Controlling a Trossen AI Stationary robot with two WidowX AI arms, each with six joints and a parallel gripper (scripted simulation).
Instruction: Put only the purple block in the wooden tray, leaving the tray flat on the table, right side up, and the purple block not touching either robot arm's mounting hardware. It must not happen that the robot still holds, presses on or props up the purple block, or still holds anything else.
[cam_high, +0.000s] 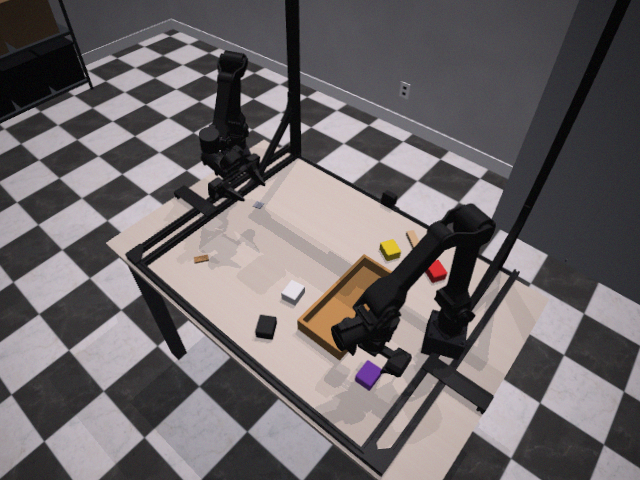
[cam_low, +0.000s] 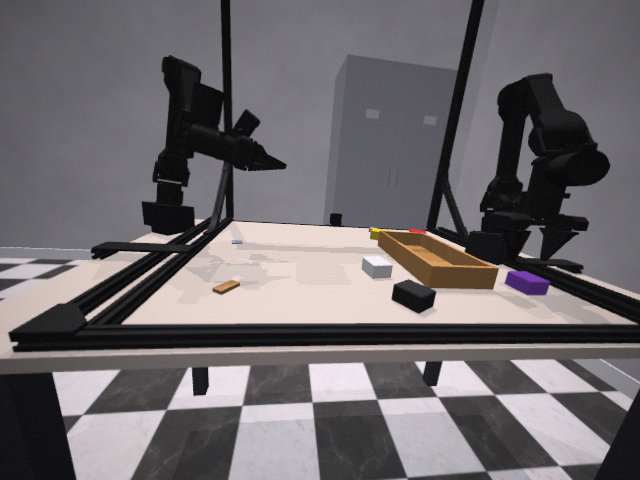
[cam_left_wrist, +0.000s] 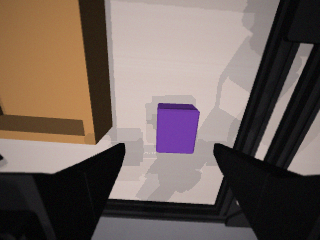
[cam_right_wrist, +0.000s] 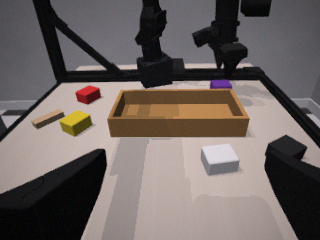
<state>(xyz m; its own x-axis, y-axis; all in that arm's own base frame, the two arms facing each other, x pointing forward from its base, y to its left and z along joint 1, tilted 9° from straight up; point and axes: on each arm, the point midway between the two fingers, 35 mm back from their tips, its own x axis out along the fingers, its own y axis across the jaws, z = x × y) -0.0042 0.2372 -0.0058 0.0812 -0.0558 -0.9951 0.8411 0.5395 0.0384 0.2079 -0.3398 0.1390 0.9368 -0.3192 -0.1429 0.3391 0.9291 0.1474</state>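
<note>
My left hand is 10 mm to the right of the purple block and 90 mm above it. Round my left hand: white block (10 mm behind, 320 mm to the right, 90 mm below); wooden tray (110 mm behind, 170 mm to the right, 90 mm below); black block (120 mm ahead, 270 mm to the right, 90 mm below).
</note>
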